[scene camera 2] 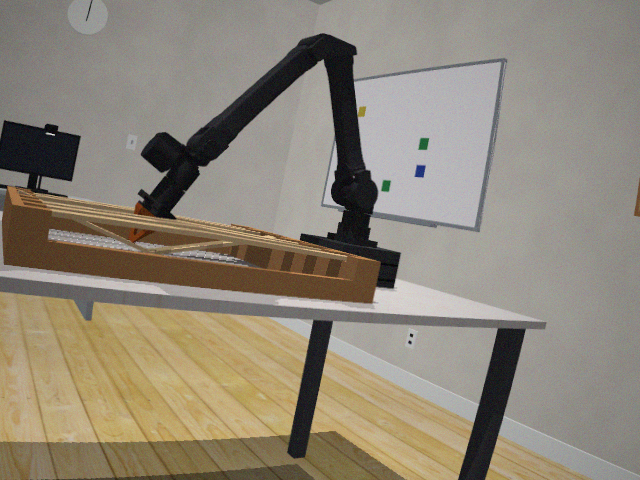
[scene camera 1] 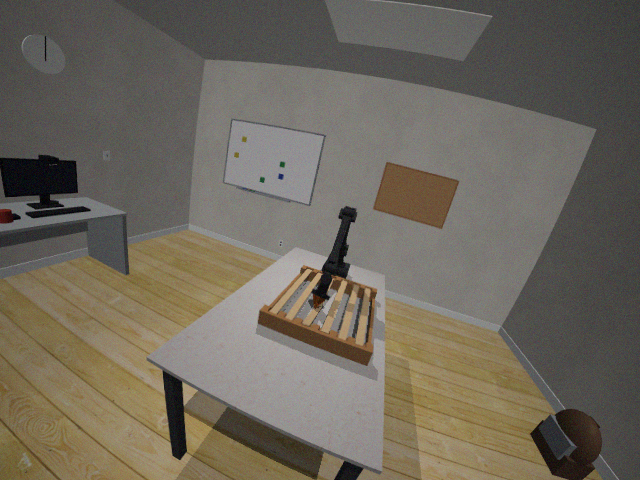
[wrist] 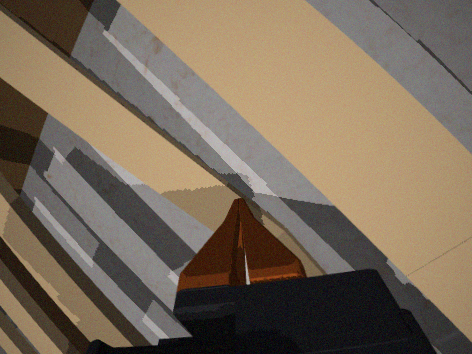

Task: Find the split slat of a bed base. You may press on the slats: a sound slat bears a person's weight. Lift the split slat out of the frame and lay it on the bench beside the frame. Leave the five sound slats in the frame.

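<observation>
The wooden bed-base frame (scene camera 1: 315, 336) (scene camera 2: 206, 280) holds six pale slats side by side. The third slat from the left (scene camera 1: 313, 317) (scene camera 2: 196, 246) (wrist: 100, 112) in the scene camera 1 view is bent down into a V in the middle, well below the others, as the scene camera 2 view shows. Its ends are at the frame's rails. My gripper (scene camera 1: 316, 307) (scene camera 2: 133, 240) (wrist: 239, 204) is shut and empty, its orange tips pressed down on this slat near the low point of the V. The neighbouring slats (scene camera 1: 302, 303) (wrist: 300, 110) look straight.
The frame stands on the bench (scene camera 1: 289, 392) (scene camera 2: 439, 305), with bench top on its left and front sides in the scene camera 1 view. The arm's base (scene camera 1: 336, 269) (scene camera 2: 356, 250) stands behind the frame. A desk with a monitor (scene camera 1: 40, 177) (scene camera 2: 38, 150) is farther off at the left.
</observation>
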